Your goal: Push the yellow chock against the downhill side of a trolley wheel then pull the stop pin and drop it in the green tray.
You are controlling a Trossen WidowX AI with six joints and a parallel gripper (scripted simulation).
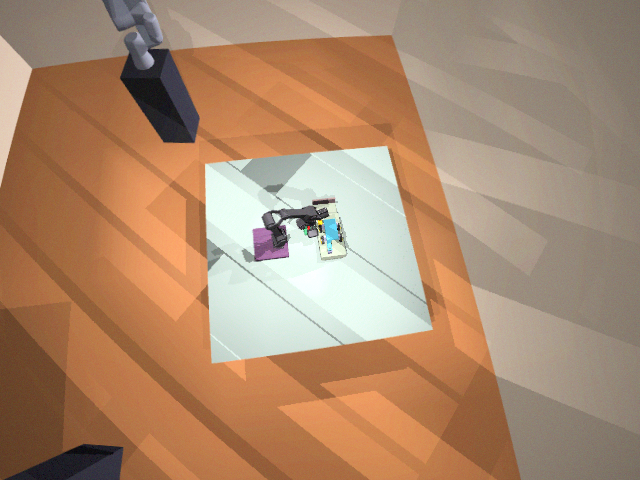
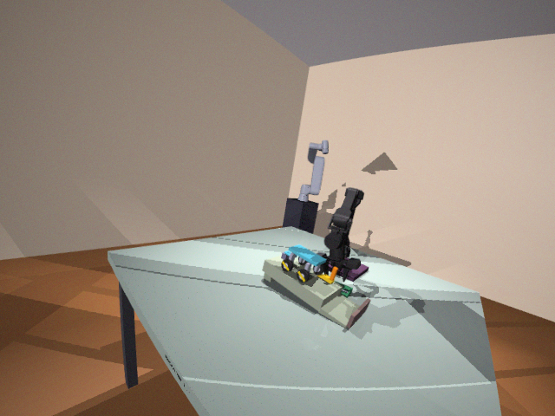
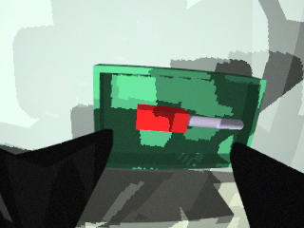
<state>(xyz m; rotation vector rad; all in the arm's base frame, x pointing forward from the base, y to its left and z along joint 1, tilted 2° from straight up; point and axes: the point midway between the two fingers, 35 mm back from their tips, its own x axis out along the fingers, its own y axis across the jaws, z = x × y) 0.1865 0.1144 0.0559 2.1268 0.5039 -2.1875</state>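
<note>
Right now my gripper tip is 1 cm past the stop pin, 2 cm to the right of it and 3 cm above it. Also, from my gripper tip: green tray: 1 cm behind, 1 cm to the left, 5 cm below; then ramp: 13 cm ahead, 7 cm to the right; then yellow chock: 7 cm ahead, 4 cm above.
</note>
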